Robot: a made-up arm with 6 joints. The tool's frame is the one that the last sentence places.
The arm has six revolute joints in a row. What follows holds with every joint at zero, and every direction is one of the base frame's. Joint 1 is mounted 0.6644 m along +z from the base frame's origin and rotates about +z. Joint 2 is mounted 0.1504 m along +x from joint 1 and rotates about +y. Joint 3 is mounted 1.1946 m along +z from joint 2 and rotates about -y. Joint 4 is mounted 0.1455 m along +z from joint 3 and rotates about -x. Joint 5 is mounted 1.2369 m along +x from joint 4 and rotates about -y. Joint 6 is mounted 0.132 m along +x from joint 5 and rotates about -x. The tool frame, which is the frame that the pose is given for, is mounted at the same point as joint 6; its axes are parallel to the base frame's.
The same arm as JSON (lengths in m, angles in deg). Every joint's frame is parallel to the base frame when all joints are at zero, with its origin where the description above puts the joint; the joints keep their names.
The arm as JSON. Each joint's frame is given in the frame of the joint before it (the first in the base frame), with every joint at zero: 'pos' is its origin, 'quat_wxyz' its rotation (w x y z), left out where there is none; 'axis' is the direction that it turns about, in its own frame. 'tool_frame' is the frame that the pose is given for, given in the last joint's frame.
{
  "length_unit": "m",
  "angle_unit": "deg",
  "joints": [
    {
      "joint": "joint 1",
      "pos": [
        0.0,
        0.0,
        0.6644
      ],
      "axis": "+z"
    },
    {
      "joint": "joint 2",
      "pos": [
        0.1504,
        0.0,
        0.0
      ],
      "axis": "+y"
    },
    {
      "joint": "joint 3",
      "pos": [
        0.0,
        0.0,
        1.1946
      ],
      "axis": "-y"
    },
    {
      "joint": "joint 4",
      "pos": [
        0.0,
        0.0,
        0.1455
      ],
      "axis": "-x"
    },
    {
      "joint": "joint 5",
      "pos": [
        1.2369,
        0.0,
        0.0
      ],
      "axis": "-y"
    },
    {
      "joint": "joint 6",
      "pos": [
        0.132,
        0.0,
        0.0
      ],
      "axis": "-x"
    }
  ],
  "tool_frame": {
    "pos": [
      0.0,
      0.0,
      0.0
    ]
  }
}

